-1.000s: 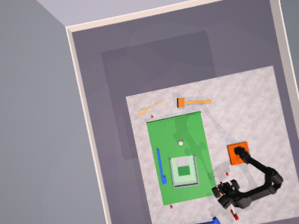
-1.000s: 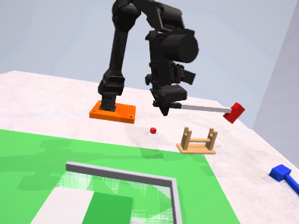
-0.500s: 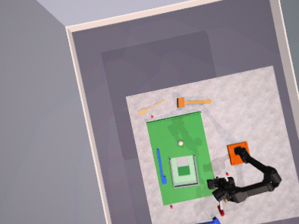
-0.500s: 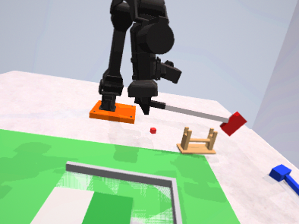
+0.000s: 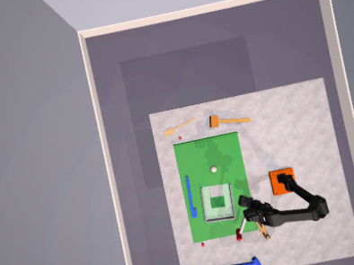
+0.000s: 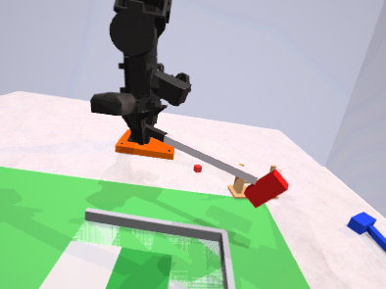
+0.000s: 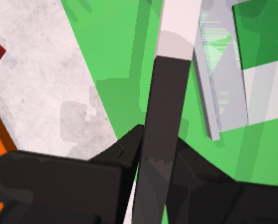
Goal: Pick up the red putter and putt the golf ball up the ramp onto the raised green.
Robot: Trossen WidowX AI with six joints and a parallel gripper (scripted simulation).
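Now: gripper tip 10 cm to the right of the red putter, 6 cm short of it and 1 cm below it. From my gripper tip the other things lie so: white golf ball: 22 cm to the right, 16 cm ahead, 11 cm below.
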